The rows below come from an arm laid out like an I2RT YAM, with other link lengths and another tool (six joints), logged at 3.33 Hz.
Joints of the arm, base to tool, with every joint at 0 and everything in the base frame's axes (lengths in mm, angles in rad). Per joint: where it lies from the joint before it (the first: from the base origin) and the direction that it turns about. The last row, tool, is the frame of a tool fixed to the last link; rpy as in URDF.
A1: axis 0 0 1 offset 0 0 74.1
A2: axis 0 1 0 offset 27.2 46.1 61.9
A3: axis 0 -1 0 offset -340.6 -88.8 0
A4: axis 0 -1 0 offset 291.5 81.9 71.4
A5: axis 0 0 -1 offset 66.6 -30.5 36.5
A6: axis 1 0 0 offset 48.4 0 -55.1
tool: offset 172 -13 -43 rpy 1.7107 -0.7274 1.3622
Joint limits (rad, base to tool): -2.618..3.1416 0..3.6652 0..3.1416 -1.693..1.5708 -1.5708..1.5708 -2.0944..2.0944
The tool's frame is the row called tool.
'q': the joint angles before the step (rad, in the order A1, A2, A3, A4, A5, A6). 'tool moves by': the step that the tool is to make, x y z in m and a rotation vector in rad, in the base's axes. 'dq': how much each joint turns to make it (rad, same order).
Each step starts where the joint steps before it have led.
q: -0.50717, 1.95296, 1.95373, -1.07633, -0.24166, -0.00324
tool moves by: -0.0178, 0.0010, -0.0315, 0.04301, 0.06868, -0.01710
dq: -0.01669, 0.00262, -0.08475, 0.00689, -0.00301, 0.00200
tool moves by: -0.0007, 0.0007, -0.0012, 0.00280, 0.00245, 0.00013
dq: -0.00002, -0.00039, -0.00409, 0.00026, -0.00116, 0.00035
